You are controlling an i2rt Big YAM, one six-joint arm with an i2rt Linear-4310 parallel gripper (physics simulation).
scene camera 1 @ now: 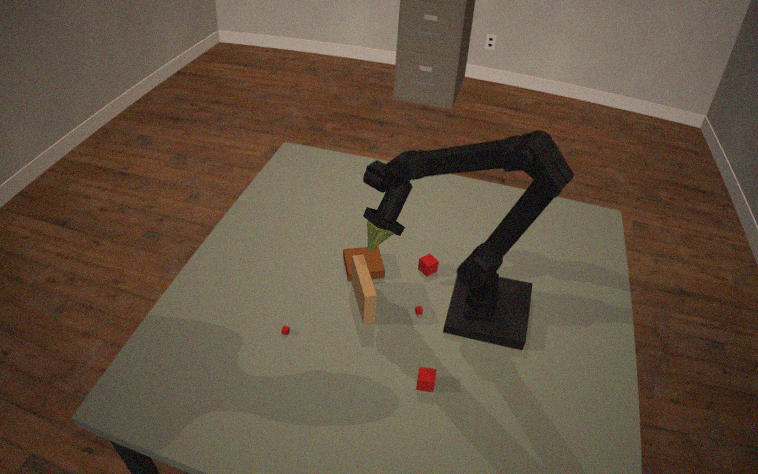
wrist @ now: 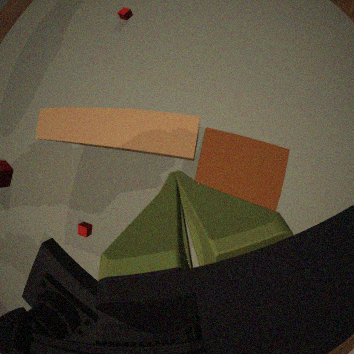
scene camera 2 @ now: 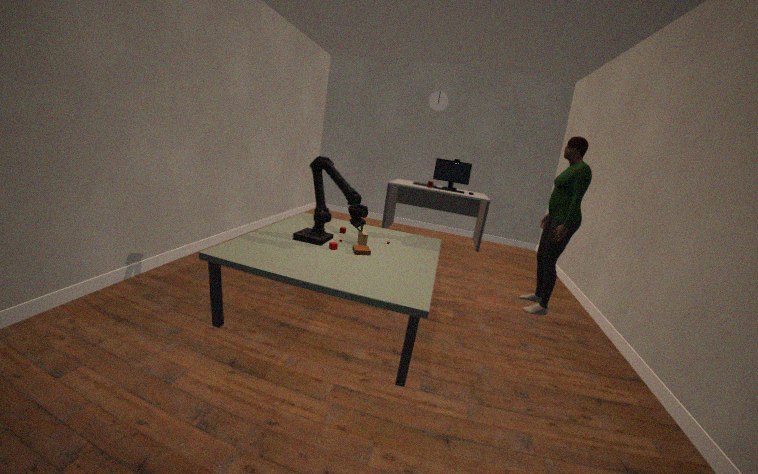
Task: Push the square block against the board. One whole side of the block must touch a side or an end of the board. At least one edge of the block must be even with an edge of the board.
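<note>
The square block is orange-brown and lies flat on the table. The board is a tan plank standing on its long narrow edge. One end of the board faces a side of the block. In the wrist view a thin strip shows between their outlines; whether they touch cannot be told. The block looks slightly turned against the board's end. My gripper is shut and empty, with its green fingertips near the block, by its corner in the wrist view. The fingers hide part of the block's near edge.
Larger red cubes stand on the table, one toward the arm from the block, one nearer the camera. Small red cubes lie on either side of the board. The arm's black base stands to the right.
</note>
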